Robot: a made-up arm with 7 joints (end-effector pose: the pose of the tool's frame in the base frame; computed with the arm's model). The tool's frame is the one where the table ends.
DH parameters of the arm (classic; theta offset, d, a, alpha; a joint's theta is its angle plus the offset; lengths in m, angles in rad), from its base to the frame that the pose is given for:
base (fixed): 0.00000 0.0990 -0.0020 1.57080
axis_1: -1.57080 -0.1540 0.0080 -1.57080
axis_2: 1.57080 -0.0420 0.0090 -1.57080
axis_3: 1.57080 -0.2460 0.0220 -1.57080
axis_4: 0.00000 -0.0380 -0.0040 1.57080
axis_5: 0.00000 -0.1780 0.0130 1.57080
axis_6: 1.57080 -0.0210 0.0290 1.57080
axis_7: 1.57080 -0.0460 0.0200 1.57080
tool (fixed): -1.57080 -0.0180 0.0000 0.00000
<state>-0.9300 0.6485 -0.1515 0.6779 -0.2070 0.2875 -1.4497</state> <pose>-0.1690 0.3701 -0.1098 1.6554 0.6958 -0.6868</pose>
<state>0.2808 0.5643 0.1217 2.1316 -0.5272 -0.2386 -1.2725</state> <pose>0.0552 0.2784 -0.0069 -2.6000 -0.0241 -2.2313</pose>
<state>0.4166 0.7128 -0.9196 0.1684 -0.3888 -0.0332 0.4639</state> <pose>0.1229 0.4145 -0.2023 0.2152 0.3450 -1.1073</pose>
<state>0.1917 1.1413 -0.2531 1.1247 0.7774 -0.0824 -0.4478</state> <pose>0.1097 0.4351 0.0248 1.6896 -1.1309 -0.9954</pose>
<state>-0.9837 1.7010 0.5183 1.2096 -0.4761 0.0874 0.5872</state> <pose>0.1487 0.4235 0.0940 0.5217 0.6964 -1.4887</pose>
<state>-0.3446 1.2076 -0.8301 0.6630 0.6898 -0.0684 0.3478</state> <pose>0.0071 0.4761 -0.0844 0.2680 0.1003 -0.5137</pose>
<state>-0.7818 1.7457 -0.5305 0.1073 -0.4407 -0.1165 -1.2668</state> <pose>0.0471 0.5167 0.1612 0.1558 1.3565 -2.8191</pose>
